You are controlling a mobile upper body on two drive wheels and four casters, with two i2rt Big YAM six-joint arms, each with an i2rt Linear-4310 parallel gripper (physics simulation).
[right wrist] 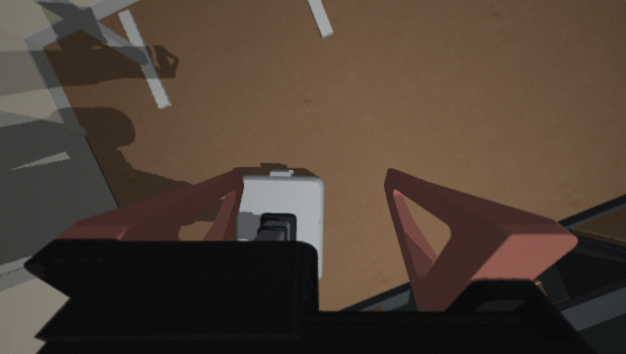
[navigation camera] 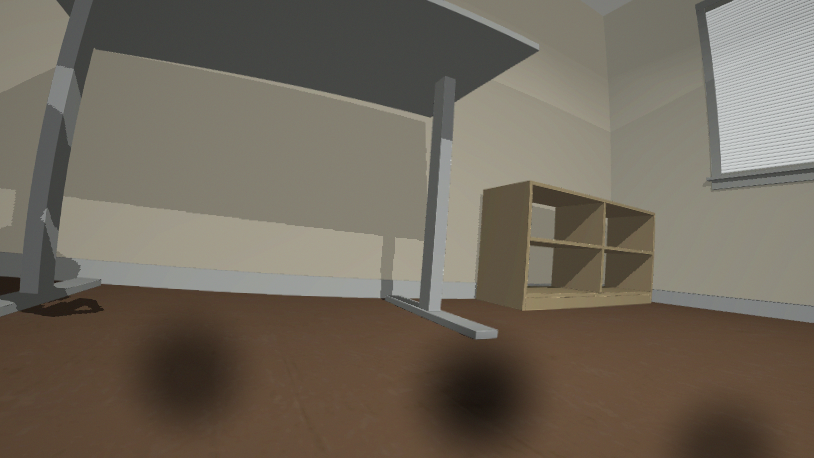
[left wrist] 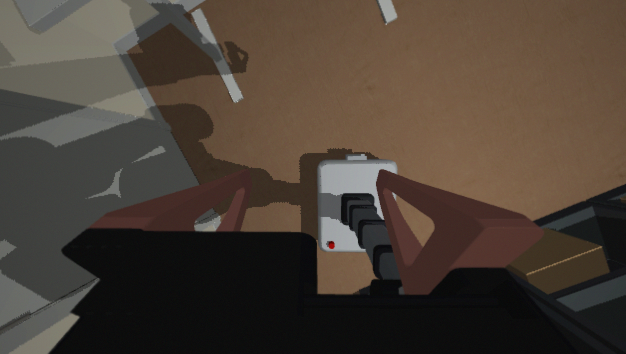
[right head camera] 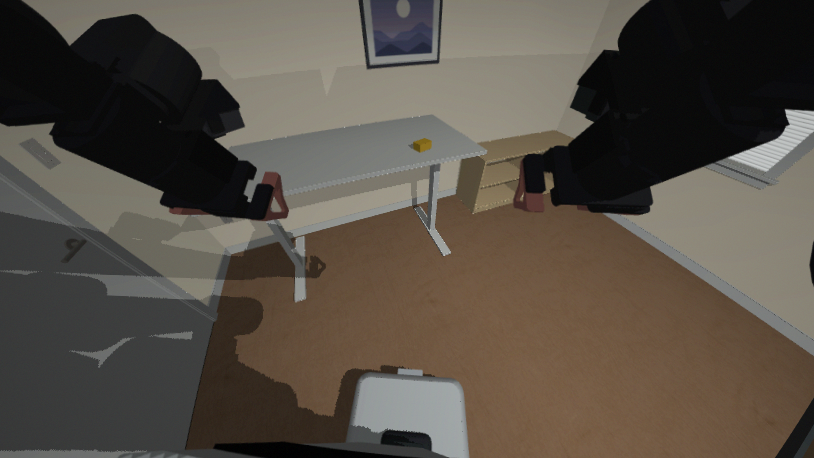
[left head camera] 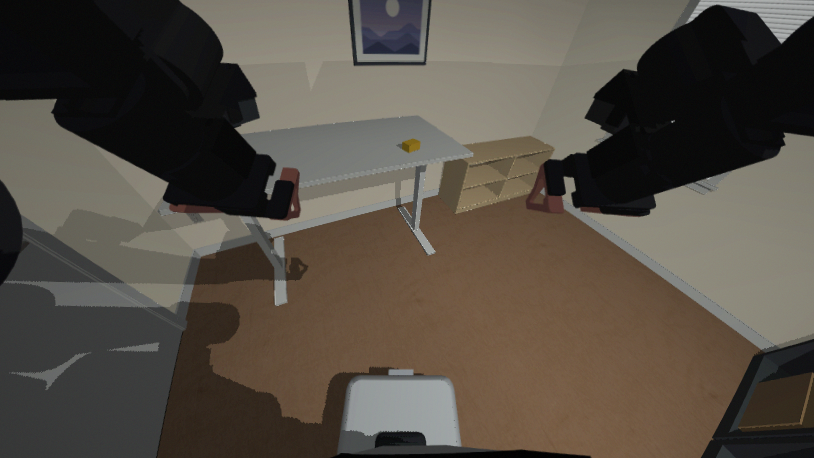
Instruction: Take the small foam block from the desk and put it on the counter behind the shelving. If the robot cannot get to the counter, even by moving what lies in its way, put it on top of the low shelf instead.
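Places are measured from the left arm's base along level axes (x down, y right, z back), in metres.
Pixels of known places: left gripper, fingertip midpoint: (left wrist: 313,176) (right head camera: 259,212) (left head camera: 267,210); right gripper, fingertip midpoint: (right wrist: 313,176) (right head camera: 546,204) (left head camera: 554,206).
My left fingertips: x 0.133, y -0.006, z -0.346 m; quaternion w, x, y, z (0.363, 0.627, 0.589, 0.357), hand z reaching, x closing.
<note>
Behind a point stands the place of what it marks.
A small yellow foam block (left head camera: 410,145) {y 0.247, x 0.419, z -1.288 m} (right head camera: 422,144) {y 0.254, x 0.419, z -1.296 m} lies on the white desk (left head camera: 341,148) {y -0.155, x 0.460, z -1.305 m} (right head camera: 352,150) {y -0.167, x 0.460, z -1.308 m} near its right end; the underside of the desk (navigation camera: 284,45) {y -0.246, x 0.485, z -1.416 m} shows in the navigation view. The low wooden shelf (left head camera: 452,185) {y 0.748, x 1.129, z -2.006 m} (right head camera: 470,182) {y 0.751, x 1.103, z -2.001 m} (navigation camera: 503,244) {y 0.742, x 1.105, z -2.022 m} stands right of the desk against the wall. My left gripper (left head camera: 241,205) (right head camera: 233,206) (left wrist: 313,176) {y -0.006, x 0.133, z -0.346 m} is open and empty, in front of the desk's left part. My right gripper (left head camera: 572,205) (right head camera: 556,203) {y 0.445, x 0.119, z -0.364 m} (right wrist: 313,176) {y 0.445, x 0.119, z -0.364 m} is open and empty, appearing in front of the low shelf. Both are apart from the block. The counter does not show.
Desk legs (left head camera: 419,199) {y 0.365, x 1.009, z -1.574 m} (navigation camera: 438,199) {y 0.352, x 0.979, z -1.568 m} and feet stand on the brown floor. Dark shelving (left head camera: 734,398) {y 2.346, x 1.397, z -0.150 m} with a cardboard box (left head camera: 777,401) {y 2.304, x 1.184, z -0.108 m} is at the near right. A grey surface (left head camera: 85,364) {y -1.091, x 0.918, z -0.261 m} (right head camera: 96,387) {y -1.014, x 0.859, z -0.098 m} is at the left. A window with blinds (navigation camera: 762,91) {y 2.312, x 0.083, z -1.824 m} is in the right wall.
</note>
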